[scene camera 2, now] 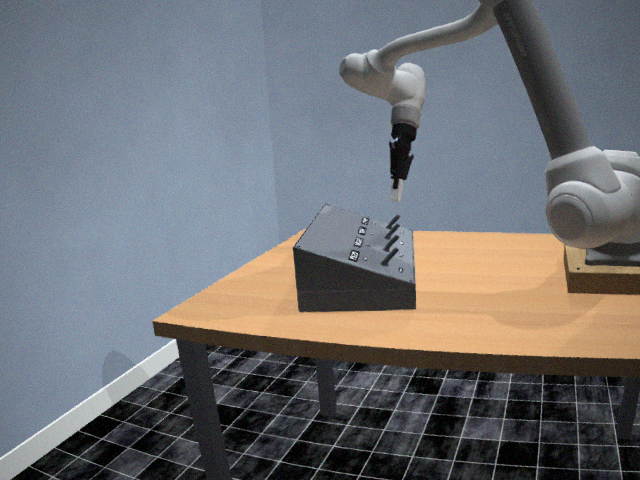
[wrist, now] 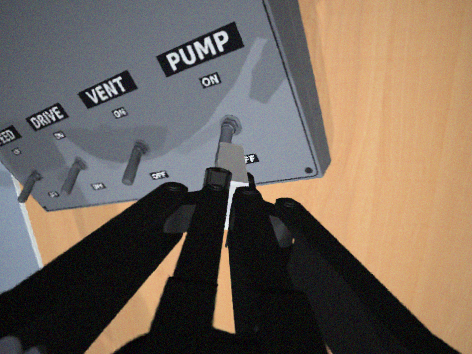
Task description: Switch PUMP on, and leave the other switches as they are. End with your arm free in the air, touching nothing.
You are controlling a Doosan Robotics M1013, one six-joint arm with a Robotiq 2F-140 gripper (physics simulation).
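Pixels of known places: gripper, fingertip midpoint: (scene camera 2: 395, 200) (wrist: 228, 161); arm's base, link origin: (scene camera 2: 616, 256).
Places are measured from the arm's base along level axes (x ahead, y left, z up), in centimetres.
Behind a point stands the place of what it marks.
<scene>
The grey switch box (scene camera 2: 330, 227) @[z 8.3, x 74.8, y 13.9 cm] (wrist: 150, 30) @[z 6.6, x 74.7, y -1.8 cm] has a sloped panel. The PUMP lever (scene camera 2: 393, 221) @[z 5.2, x 65.0, y -7.8 cm] (wrist: 227, 131) @[z 4.7, x 66.2, y -8.3 cm] is at the panel's far end in the scene view and leans toward OFF. The VENT lever (scene camera 2: 392, 230) @[z 5.5, x 61.5, y 3.8 cm] (wrist: 134, 165) @[z 5.5, x 61.6, y 2.7 cm], the DRIVE lever (scene camera 2: 390, 243) @[z 5.1, x 58.2, y 15.2 cm] (wrist: 73, 177) @[z 5.2, x 58.3, y 14.2 cm] and the lever with the partly cut-off label (scene camera 2: 389, 256) @[z 5.2, x 54.6, y 26.7 cm] (wrist: 30, 187) @[z 5.1, x 54.7, y 25.7 cm] also lean toward OFF. My gripper (scene camera 2: 396, 191) @[z 10.6, x 65.3, y -11.3 cm] (wrist: 228, 161) @[z 10.6, x 65.3, y -11.3 cm] is shut and empty. Its pale tip overlaps the PUMP lever's lower part in the wrist view; the scene view shows a gap above the levers.
The box stands on a wooden table (scene camera 2: 480, 335) @[z -5.4, x 30.5, y 42.0 cm] (wrist: 390, 125) @[z -5.4, x 66.5, y -22.0 cm]. The arm's base sits on a wooden block (scene camera 2: 599, 282) @[z -2.5, x 5.3, y 14.5 cm] at the right. The table's left edge lies beyond the box, and blue walls (scene camera 2: 155, 155) stand at the left and back.
</scene>
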